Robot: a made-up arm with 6 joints.
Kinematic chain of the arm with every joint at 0, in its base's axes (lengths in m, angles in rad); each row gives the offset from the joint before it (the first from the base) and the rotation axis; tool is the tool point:
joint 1: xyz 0 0 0.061 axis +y
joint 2: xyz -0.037 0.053 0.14 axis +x
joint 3: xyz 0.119 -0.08 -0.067 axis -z
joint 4: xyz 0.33 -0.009 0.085 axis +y
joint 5: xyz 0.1 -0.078 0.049 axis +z
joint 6: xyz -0.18 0 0.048 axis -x
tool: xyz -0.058 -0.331 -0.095
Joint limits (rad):
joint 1: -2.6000..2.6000
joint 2: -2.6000..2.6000
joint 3: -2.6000..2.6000
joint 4: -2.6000..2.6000
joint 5: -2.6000..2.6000
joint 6: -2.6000..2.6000
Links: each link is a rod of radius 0.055 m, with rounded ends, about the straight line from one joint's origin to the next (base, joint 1, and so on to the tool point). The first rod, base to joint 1, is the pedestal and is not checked.
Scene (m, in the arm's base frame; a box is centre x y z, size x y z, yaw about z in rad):
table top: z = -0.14
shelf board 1: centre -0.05 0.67 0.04 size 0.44 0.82 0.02 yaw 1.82
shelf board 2: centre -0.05 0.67 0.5 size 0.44 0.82 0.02 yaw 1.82
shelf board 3: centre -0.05 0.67 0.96 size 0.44 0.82 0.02 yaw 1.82
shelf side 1: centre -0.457 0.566 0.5 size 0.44 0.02 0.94 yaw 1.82
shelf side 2: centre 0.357 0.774 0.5 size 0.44 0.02 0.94 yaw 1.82
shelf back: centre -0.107 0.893 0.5 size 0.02 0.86 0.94 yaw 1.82
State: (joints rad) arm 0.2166 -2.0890 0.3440 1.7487 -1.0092 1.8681
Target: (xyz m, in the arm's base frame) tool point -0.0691 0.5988 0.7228
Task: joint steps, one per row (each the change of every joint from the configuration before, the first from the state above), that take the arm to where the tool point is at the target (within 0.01 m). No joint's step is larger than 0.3 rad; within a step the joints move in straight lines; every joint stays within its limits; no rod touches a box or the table.
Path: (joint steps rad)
1: -0.1025 0.1728 0.1138 -0.1692 0.0155 -0.2477
2: -0.1026 0.1727 0.1138 -0.1692 0.0155 -0.2477
3: -0.1025 0.1728 0.1138 -0.1692 0.0154 -0.2477
4: -0.1025 0.1728 0.1138 -0.1692 0.0155 -0.2478
5: -0.1026 0.1728 0.1138 -0.1692 0.0155 -0.2477
6: -0.0991 -0.2268 0.0269 0.0899 0.0567 0.1597
7: -0.0992 -0.2267 0.0269 0.0900 0.0568 0.1597
8: -0.0992 -0.2268 0.0269 0.0899 0.0567 0.1597

